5 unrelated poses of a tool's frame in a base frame.
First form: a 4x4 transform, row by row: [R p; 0 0 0 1], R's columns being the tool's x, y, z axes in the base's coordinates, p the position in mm. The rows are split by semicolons.
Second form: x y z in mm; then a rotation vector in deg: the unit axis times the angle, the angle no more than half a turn. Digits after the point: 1 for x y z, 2 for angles.
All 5 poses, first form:
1: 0.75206 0.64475 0.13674 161.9; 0.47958 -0.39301 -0.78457 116.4; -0.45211 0.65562 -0.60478 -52.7; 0 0 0 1
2: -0.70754 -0.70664 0.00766 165.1; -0.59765 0.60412 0.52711 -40.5; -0.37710 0.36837 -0.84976 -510.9; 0 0 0 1
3: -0.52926 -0.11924 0.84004 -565.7; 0.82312 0.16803 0.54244 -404.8; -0.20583 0.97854 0.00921 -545.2; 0 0 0 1
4: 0.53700 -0.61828 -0.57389 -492.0; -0.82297 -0.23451 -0.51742 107.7; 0.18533 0.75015 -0.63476 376.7; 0 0 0 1
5: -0.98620 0.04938 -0.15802 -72.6; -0.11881 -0.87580 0.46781 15.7; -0.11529 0.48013 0.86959 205.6; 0 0 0 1
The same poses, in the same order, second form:
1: 161.9 116.4 -52.7 118.30 48.37 -13.57
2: 165.1 -40.5 -510.9 -61.83 149.86 42.45
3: -565.7 -404.8 -545.2 39.22 94.05 84.74
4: -492.0 107.7 376.7 111.97 -67.07 -18.08
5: -72.6 15.7 205.6 12.39 -42.98 -169.20
